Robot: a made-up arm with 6 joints.
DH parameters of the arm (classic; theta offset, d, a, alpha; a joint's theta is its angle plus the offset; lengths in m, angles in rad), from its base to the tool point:
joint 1: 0 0.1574 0 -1.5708
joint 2: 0.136 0 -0.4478 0
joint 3: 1.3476 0 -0.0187 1.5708
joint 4: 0 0.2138 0 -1.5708
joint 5: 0 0 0.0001 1.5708
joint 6: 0 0.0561 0 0
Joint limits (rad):
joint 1: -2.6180..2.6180
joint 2: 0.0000..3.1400
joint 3: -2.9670..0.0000
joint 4: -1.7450..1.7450
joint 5: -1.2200..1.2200
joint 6: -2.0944..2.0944
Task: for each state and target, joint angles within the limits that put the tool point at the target. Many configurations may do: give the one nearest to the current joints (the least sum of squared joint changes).
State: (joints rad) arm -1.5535 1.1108 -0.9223 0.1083 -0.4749 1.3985
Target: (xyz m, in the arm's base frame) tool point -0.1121 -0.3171 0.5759
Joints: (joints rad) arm -1.9000 1.5931 -1.2445 0.1313 -0.5101 1.3985
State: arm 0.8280 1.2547 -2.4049 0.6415 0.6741 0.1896
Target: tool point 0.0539 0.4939 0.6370
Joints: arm 1.4239 2.0633 -2.4614 0.6760 0.5688 0.1896
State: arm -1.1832 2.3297 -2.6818 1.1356 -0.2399 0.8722
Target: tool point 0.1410 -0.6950 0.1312
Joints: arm -1.3548 2.9281 -2.5246 1.1421 -0.2243 0.8722
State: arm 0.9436 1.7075 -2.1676 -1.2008 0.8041 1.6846
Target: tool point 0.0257 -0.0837 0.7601
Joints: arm 1.2967 0.9707 -1.8858 -1.2321 1.1084 1.6846
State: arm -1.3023 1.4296 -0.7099 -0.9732 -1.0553 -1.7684
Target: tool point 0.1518 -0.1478 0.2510
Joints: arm -0.9317 2.1595 -0.0047 -1.0480 -0.7674 -1.7684
